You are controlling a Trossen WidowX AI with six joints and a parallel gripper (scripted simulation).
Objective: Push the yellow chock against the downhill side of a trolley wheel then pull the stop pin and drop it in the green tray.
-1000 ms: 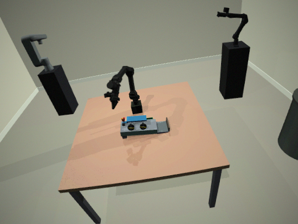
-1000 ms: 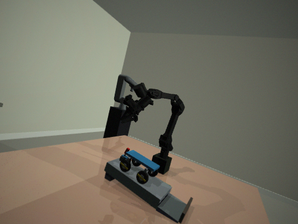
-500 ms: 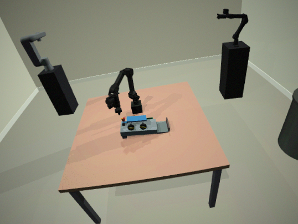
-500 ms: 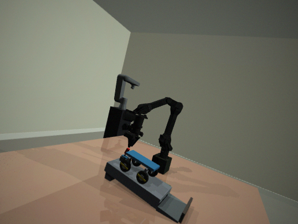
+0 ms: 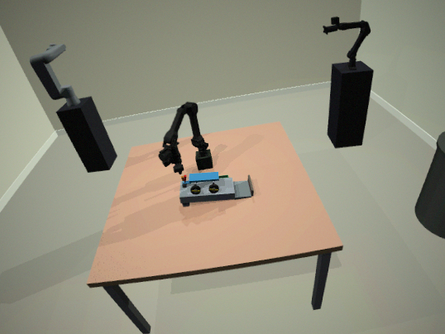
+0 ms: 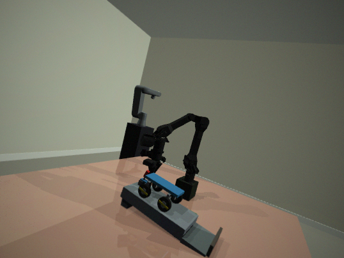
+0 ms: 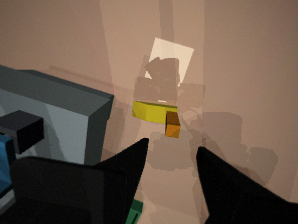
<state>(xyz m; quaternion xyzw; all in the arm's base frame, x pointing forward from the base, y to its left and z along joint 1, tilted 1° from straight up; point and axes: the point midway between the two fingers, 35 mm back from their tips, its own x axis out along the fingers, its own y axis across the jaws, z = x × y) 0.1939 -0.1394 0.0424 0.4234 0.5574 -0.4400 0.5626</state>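
The yellow chock is 2 cm ahead of my gripper tip, 1 cm to the left of it and 8 cm below it. The rest, counted from my gripper tip: trolley 14 cm ahead, 17 cm to the left, 1 cm above; grey ramp 14 cm ahead, 17 cm to the left, 6 cm below; stop pin 13 cm ahead, 5 cm to the left, 3 cm above.
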